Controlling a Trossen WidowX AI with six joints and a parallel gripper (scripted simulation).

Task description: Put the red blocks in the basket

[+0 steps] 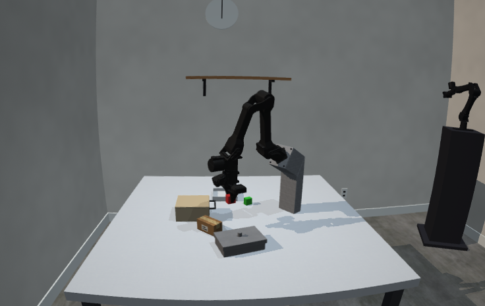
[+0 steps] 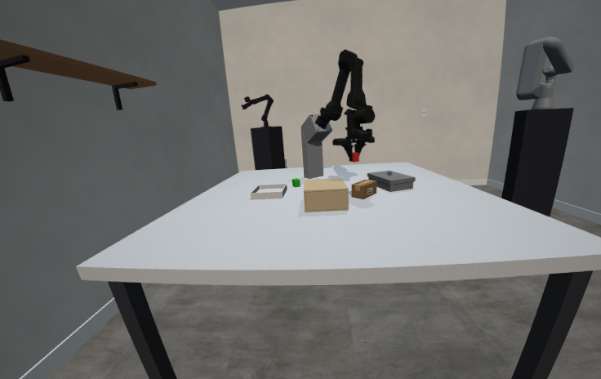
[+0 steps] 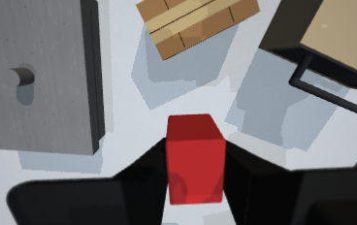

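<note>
My hand is 140 mm to the right of the knobbed lid, 120 mm above it and 100 mm past it. Also, from my hand: cardboard box: 140 mm below, 80 mm ahead, 70 mm to the left; then dark grey box: 160 mm below, 140 mm to the left, 100 mm behind; then shallow basket: 350 mm to the right, 190 mm ahead, 160 mm below.
</note>
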